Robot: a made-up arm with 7 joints.
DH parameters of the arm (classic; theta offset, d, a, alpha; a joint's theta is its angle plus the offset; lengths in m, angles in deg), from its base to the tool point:
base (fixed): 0 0.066 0 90
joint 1: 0 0.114 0.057 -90
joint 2: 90 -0.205 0.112 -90
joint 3: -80.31 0 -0.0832 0
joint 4: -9.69 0.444 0.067 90
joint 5: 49.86 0 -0.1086 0
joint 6: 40.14 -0.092 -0.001 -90
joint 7: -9.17 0 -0.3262 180
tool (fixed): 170.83 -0.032 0 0
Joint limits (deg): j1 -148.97..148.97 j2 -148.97..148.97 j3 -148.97..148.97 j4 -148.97..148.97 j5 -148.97..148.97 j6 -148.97..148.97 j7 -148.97..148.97
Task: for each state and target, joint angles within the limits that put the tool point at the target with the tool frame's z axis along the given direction. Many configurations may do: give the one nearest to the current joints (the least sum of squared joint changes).
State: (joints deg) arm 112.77 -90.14 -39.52 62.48 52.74 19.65 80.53
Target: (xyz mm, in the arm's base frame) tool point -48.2 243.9 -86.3 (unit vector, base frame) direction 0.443 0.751 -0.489
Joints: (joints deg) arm 95.01 -58.69 -41.18 49.60 91.56 22.21 69.72
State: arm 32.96 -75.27 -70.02 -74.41 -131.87 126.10 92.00
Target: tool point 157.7 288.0 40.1 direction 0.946 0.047 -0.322
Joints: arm 43.89 -53.70 -99.78 -104.33 -132.54 119.03 45.00
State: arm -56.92 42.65 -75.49 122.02 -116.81 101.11 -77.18
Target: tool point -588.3 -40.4 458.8 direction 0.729 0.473 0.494
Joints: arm -73.03 45.65 -86.34 117.87 -114.84 105.82 -47.59
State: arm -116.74 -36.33 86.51 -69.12 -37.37 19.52 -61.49
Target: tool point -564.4 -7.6 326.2 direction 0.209 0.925 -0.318
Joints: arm -91.67 -10.59 111.94 -34.66 -32.70 24.86 -62.76
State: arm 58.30 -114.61 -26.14 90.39 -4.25 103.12 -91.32
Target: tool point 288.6 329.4 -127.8 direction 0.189 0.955 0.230
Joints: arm 98.03 -95.59 4.93 148.97 -26.91 102.78 -113.31
